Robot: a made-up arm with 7 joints.
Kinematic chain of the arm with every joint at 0, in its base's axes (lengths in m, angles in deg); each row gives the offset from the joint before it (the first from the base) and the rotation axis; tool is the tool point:
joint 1: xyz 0 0 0.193 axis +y
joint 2: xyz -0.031 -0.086 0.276 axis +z
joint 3: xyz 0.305 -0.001 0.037 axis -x
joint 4: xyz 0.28 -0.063 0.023 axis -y
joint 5: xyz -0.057 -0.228 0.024 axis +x
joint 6: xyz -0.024 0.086 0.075 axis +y
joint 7: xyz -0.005 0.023 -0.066 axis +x
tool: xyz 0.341 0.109 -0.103
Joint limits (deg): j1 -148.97..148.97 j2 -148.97..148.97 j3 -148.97..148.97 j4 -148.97..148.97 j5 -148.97..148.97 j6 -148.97..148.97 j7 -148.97..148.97
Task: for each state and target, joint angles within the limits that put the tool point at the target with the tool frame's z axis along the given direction. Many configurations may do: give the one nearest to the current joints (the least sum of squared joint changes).
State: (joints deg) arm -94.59 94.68 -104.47 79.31 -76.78 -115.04 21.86
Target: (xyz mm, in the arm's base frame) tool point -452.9 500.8 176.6 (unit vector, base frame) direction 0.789 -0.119 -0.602
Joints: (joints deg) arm -84.88 70.23 -77.24 73.79 -63.36 -130.88 24.47
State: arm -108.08 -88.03 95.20 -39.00 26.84 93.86 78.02
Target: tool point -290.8 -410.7 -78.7 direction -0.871 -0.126 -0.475
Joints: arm -108.94 -100.51 95.24 -37.46 2.25 100.91 74.53
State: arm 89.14 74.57 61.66 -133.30 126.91 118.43 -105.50
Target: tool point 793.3 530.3 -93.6 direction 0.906 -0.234 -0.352
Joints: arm 54.22 41.23 64.26 -147.05 140.02 106.82 -99.66
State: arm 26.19 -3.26 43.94 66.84 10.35 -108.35 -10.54
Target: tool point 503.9 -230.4 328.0 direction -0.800 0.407 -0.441
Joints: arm 67.97 -11.32 13.86 75.16 0.84 -107.44 -38.47
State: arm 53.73 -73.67 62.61 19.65 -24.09 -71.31 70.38
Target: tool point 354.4 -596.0 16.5 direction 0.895 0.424 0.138
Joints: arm 67.78 -80.57 66.20 13.33 -39.80 -71.25 75.75
